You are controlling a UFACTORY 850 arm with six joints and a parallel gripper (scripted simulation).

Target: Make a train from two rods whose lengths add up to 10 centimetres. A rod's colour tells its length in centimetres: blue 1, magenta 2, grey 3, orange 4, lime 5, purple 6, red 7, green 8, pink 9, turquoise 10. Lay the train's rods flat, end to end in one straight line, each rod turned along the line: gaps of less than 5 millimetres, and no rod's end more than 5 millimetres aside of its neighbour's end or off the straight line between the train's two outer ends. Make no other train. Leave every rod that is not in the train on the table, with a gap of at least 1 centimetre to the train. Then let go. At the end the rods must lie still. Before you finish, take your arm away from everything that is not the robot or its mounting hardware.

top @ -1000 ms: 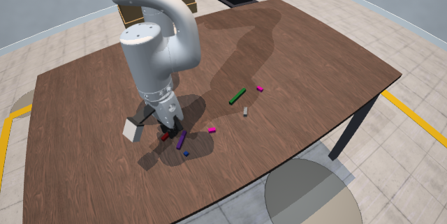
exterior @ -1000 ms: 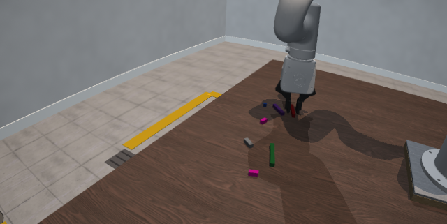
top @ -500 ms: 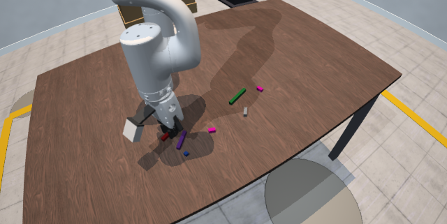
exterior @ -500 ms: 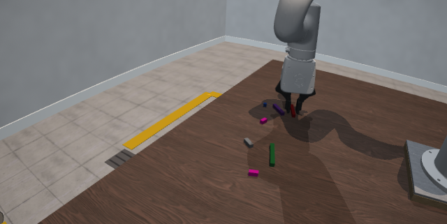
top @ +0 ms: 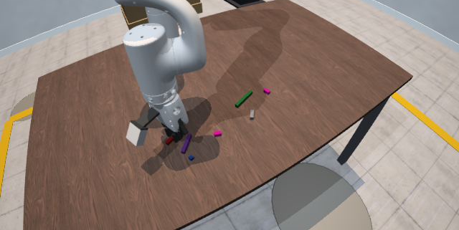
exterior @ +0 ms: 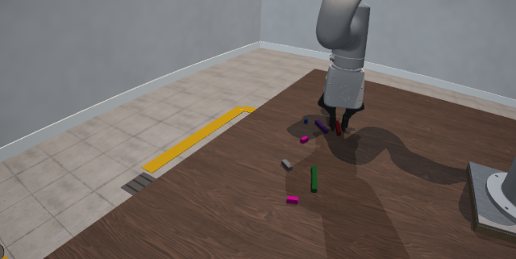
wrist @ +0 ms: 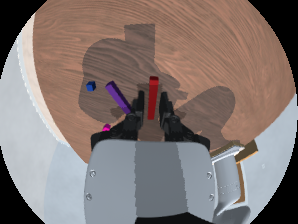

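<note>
Now: the red rod 2 cm below my hand. Also, from my hand: grey rod: 23 cm to the left, 5 cm ahead, 2 cm below; purple rod: 4 cm ahead, 2 cm to the left, 2 cm below; small blue rod: 9 cm ahead, 2 cm below, 1 cm to the left.
</note>
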